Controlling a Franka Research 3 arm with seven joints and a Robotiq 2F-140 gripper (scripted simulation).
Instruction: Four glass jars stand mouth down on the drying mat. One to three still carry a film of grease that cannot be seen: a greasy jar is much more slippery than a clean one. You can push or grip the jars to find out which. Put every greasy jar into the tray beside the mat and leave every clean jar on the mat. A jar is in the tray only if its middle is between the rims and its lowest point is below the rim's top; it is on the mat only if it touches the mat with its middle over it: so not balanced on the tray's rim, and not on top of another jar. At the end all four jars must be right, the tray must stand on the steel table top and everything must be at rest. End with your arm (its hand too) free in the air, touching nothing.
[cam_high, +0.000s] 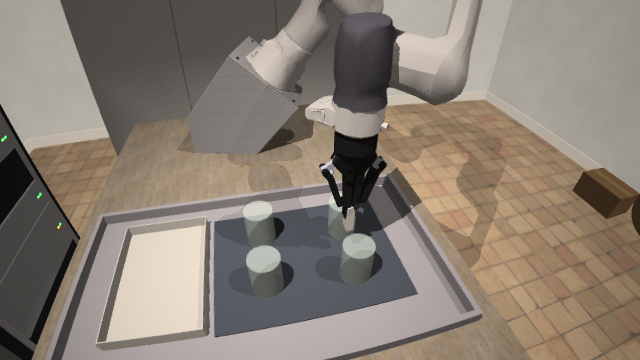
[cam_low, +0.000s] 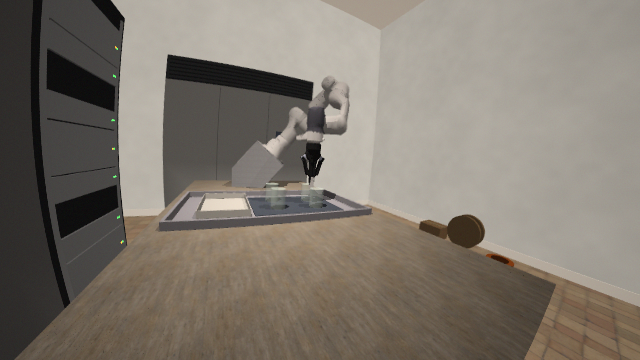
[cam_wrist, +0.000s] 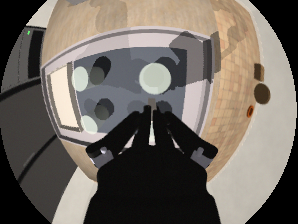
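My hand is 5 cm short of the rimmed steel table top, 20 cm to the left of it and 11 cm above it. Also, from my hand: dark drying mat (2 cm ahead, 9 cm to the right, 11 cm below); then cream tray (7 cm ahead, 41 cm to the right, 10 cm below).
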